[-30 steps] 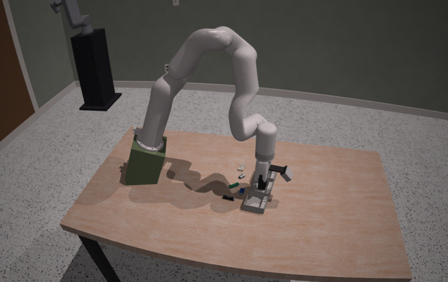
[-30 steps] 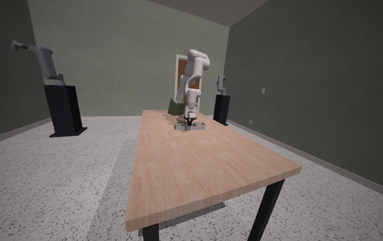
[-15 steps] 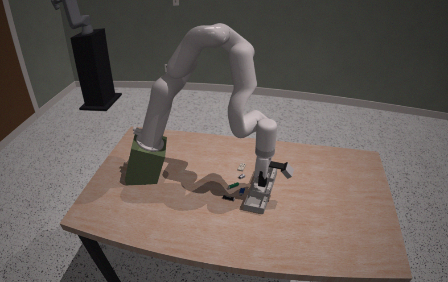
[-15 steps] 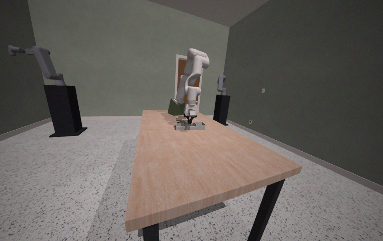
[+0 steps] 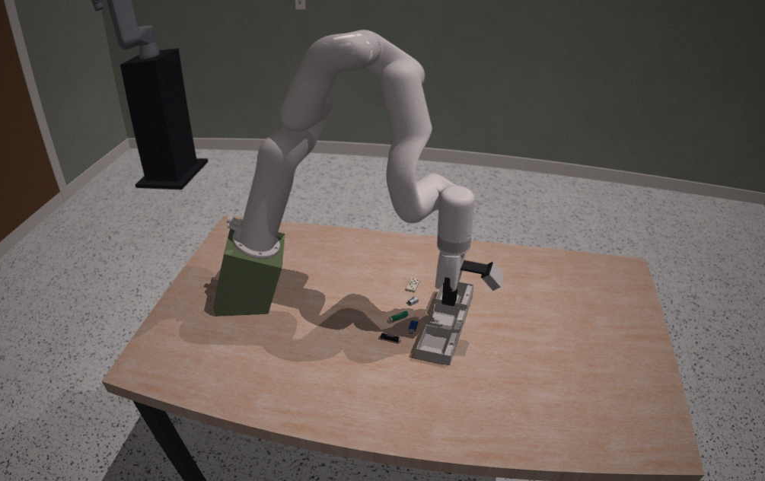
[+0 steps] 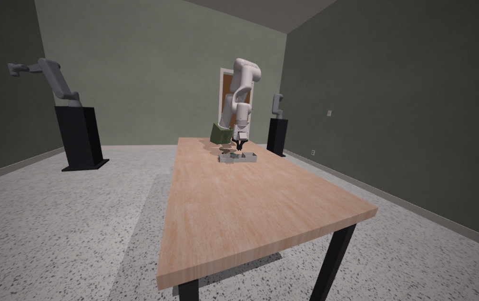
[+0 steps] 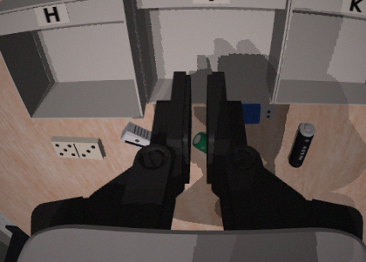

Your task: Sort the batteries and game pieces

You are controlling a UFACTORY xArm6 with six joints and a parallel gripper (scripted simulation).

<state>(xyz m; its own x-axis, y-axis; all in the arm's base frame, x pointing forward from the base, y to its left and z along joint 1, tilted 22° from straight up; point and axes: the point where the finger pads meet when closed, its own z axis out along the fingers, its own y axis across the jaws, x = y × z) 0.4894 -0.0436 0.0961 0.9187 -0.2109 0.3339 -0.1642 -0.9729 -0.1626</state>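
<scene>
My gripper is now 100 mm past the white domino, 140 mm to the right of it and 90 mm above it. From my hand the other things lie so: bin (10 mm to the right, 70 mm below); grey object (100 mm behind, 70 mm to the left, 90 mm below); blue item (80 mm behind, 30 mm to the right, 90 mm below).
</scene>
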